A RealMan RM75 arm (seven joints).
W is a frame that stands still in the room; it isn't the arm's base.
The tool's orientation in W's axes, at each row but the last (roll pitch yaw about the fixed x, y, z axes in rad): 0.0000 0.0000 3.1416; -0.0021 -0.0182 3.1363; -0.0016 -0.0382 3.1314; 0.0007 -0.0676 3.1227; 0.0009 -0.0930 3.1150; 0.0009 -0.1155 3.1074; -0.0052 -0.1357 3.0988; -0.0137 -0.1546 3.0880
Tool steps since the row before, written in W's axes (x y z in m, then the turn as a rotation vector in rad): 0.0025 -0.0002 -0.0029 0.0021 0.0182 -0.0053; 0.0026 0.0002 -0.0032 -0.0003 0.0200 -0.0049; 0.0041 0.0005 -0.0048 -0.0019 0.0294 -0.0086; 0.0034 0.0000 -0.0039 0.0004 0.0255 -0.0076; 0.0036 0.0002 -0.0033 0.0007 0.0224 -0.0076; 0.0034 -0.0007 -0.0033 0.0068 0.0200 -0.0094; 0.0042 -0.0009 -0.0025 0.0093 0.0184 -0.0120; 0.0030 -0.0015 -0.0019 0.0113 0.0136 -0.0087
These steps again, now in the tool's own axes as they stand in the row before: -0.0025 0.0002 -0.0029 -0.0021 -0.0182 -0.0053; -0.0027 -0.0002 -0.0032 0.0003 -0.0200 -0.0049; -0.0043 -0.0005 -0.0046 0.0019 -0.0294 -0.0087; -0.0037 -0.0001 -0.0037 -0.0004 -0.0255 -0.0076; -0.0039 -0.0003 -0.0030 -0.0008 -0.0224 -0.0075; -0.0038 0.0006 -0.0029 -0.0072 -0.0202 -0.0086; -0.0045 0.0007 -0.0019 -0.0100 -0.0187 -0.0108; -0.0033 0.0014 -0.0014 -0.0118 -0.0141 -0.0072
